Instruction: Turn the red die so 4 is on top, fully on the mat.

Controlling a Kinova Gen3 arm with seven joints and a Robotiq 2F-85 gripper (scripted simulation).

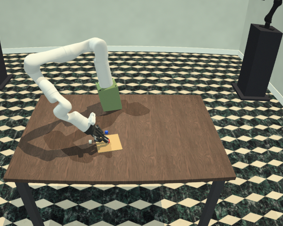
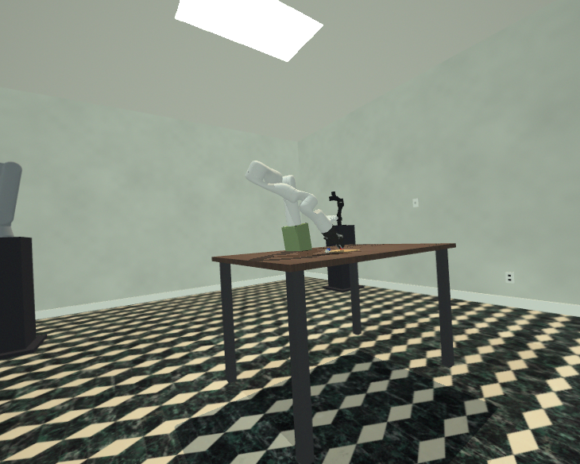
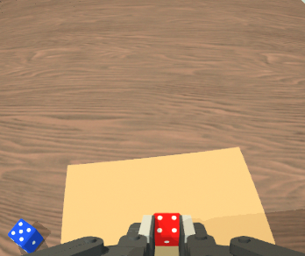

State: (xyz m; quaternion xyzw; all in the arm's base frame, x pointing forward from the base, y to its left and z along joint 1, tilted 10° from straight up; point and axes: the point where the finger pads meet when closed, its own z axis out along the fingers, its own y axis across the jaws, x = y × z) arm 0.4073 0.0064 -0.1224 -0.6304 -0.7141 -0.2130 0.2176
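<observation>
Now: the red die 2 cm below my hand and 1 cm to the left of it. From my hand the other things lie so: mat (3 cm below, 1 cm to the left); then white die (9 cm to the right, 2 cm below); then blue die (10 cm behind, 2 cm below).
</observation>
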